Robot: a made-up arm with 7 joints.
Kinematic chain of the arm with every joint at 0, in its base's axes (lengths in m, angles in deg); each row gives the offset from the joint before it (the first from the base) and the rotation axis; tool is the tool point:
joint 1: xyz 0 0.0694 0 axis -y
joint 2: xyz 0 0.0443 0 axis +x
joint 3: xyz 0 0 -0.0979 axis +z
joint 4: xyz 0 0 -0.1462 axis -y
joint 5: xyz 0 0 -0.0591 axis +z
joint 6: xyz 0 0 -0.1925 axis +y
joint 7: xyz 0 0 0 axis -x
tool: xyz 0 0 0
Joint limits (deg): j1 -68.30..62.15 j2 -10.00..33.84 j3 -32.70..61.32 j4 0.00..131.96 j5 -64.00..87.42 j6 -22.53..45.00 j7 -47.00..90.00
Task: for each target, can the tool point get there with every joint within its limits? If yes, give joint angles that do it. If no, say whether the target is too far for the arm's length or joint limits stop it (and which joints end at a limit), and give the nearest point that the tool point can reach.
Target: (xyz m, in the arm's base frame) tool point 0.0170 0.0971 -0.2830
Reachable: yes | joints -49.68 17.21 -16.28 110.12 -19.43 17.69 62.20
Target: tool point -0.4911 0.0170 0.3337
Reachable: no: too far | nearest point -0.4536 0.0276 -0.1805 | short by 0.516 m
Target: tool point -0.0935 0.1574 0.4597
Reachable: no: joint limits stop it (at a limit: joint 1, joint 2, joint 4) | nearest point 0.0873 0.2315 0.1388 | short by 0.376 m
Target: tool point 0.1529 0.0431 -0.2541
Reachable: yes | joints -19.42 4.50 -20.43 104.12 62.34 -1.69 37.94
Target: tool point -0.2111 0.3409 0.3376
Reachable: no: joint limits stop it (at a limit: joint 1, joint 2, joint 3, joint 4) | nearest point 0.0169 0.2923 0.0926 | short by 0.338 m
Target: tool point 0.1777 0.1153 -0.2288
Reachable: yes | joints -17.61 1.95 -0.96 108.49 17.30 18.42 35.94
